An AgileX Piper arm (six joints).
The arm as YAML. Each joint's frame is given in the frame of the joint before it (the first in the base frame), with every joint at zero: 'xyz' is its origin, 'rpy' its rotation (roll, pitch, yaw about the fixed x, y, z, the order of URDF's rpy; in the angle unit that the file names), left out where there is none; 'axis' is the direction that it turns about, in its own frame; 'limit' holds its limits. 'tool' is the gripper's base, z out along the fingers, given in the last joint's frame.
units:
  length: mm
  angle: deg
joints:
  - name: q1
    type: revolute
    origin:
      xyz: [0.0, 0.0, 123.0]
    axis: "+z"
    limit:
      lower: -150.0
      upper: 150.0
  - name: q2
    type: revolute
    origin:
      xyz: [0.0, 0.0, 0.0]
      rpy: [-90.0, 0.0, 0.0]
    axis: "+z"
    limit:
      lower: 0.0
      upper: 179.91
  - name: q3
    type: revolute
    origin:
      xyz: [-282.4, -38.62, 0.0]
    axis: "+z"
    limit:
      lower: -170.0
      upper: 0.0
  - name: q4
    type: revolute
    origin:
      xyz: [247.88, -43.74, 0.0]
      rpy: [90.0, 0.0, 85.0]
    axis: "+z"
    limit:
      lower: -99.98
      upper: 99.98
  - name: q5
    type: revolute
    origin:
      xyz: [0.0, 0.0, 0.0]
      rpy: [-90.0, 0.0, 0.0]
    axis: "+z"
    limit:
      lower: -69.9
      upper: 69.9
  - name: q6
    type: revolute
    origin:
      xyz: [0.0, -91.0, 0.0]
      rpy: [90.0, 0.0, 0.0]
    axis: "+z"
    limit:
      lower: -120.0
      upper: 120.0
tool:
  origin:
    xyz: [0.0, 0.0, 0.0]
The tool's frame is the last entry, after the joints.
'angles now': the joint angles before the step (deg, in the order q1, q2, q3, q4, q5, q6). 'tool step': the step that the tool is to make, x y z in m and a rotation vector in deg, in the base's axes. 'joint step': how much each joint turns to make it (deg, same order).
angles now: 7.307, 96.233, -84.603, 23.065, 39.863, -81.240
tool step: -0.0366, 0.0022, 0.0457, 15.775, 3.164, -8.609
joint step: 0.031, -7.688, 0.203, 4.617, 4.391, 15.995
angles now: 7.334, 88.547, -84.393, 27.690, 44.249, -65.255
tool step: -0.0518, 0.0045, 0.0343, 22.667, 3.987, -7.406
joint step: 0.028, -10.380, 5.712, 11.964, -0.119, 14.812
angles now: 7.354, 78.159, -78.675, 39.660, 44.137, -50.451
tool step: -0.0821, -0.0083, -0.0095, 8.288, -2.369, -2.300
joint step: 0.000, -17.878, 17.789, 7.741, -4.509, -0.108
